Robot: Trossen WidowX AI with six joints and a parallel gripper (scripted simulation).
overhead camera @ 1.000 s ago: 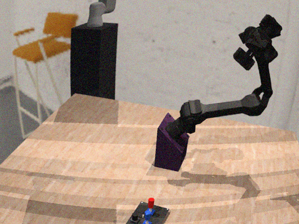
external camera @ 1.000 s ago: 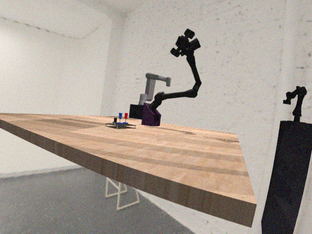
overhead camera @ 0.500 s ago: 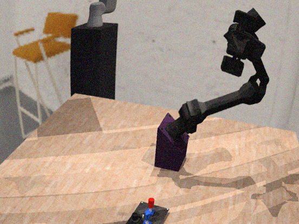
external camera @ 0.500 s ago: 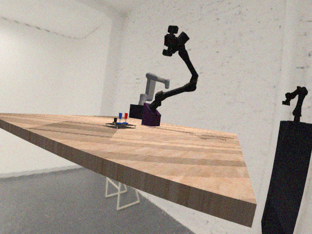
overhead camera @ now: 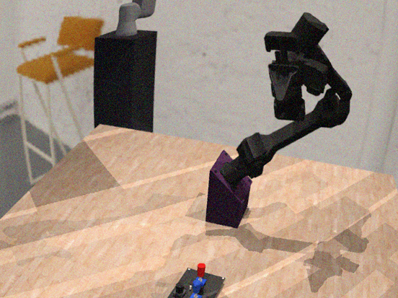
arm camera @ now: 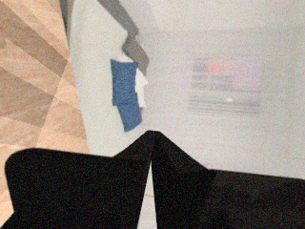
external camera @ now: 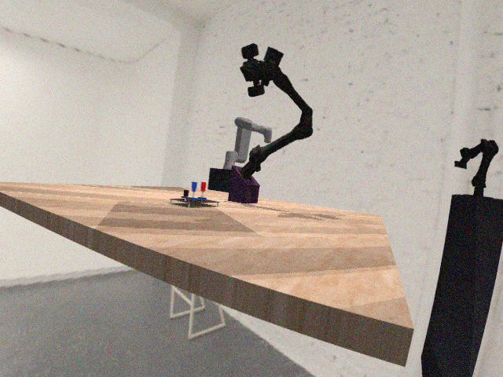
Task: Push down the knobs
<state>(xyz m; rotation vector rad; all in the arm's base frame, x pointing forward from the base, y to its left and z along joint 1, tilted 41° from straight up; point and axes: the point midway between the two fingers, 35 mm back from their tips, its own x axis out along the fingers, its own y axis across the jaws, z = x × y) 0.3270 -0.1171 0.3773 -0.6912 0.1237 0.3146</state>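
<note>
Now: gripper tip 1 cm past the red knob, 12 cm to the left of it and 44 cm above it. From my gripper tip the other things lie so: blue knob (5 cm ahead, 10 cm to the right, 43 cm below).
</note>
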